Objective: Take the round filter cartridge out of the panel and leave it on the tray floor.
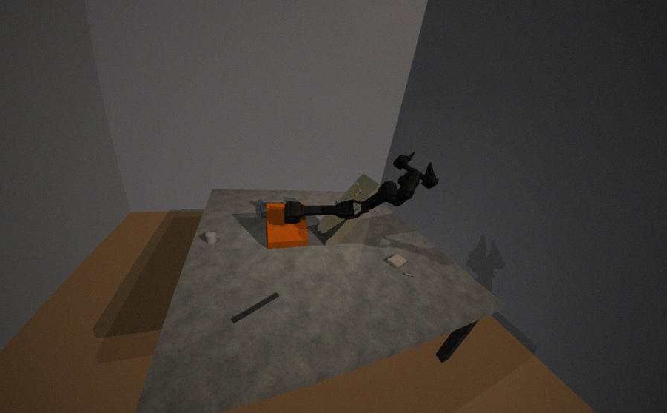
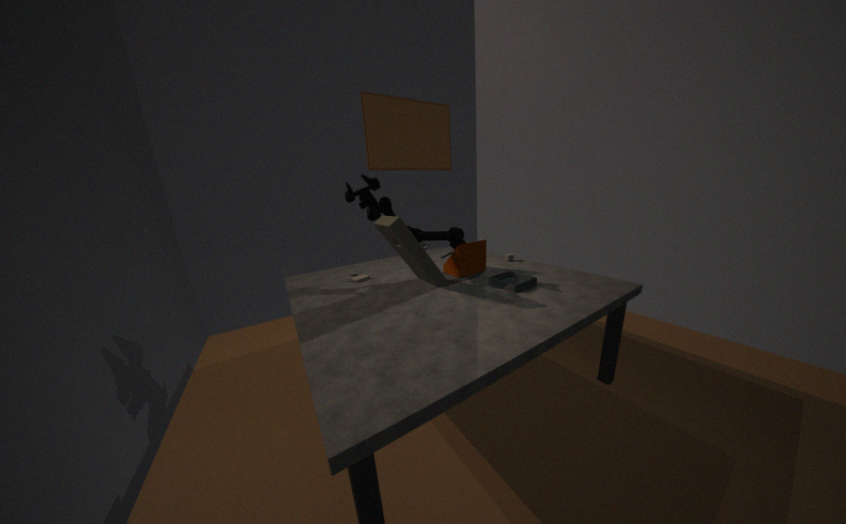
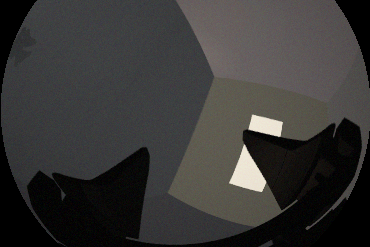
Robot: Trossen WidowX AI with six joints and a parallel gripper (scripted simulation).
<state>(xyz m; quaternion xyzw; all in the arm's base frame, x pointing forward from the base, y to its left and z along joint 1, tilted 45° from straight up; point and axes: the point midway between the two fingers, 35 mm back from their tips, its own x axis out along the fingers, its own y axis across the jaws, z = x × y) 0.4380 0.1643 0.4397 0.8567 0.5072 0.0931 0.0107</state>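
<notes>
The round filter cartridge is 140 mm behind my gripper tip, 210 mm to the left of it and 270 mm below it. Round my gripper tip: pale pad 20 mm ahead, 50 mm to the right, 510 mm below; service panel 190 mm behind, 210 mm to the left, 340 mm below; narrow pale ledge 240 mm behind, 200 mm to the left, 360 mm below.
</notes>
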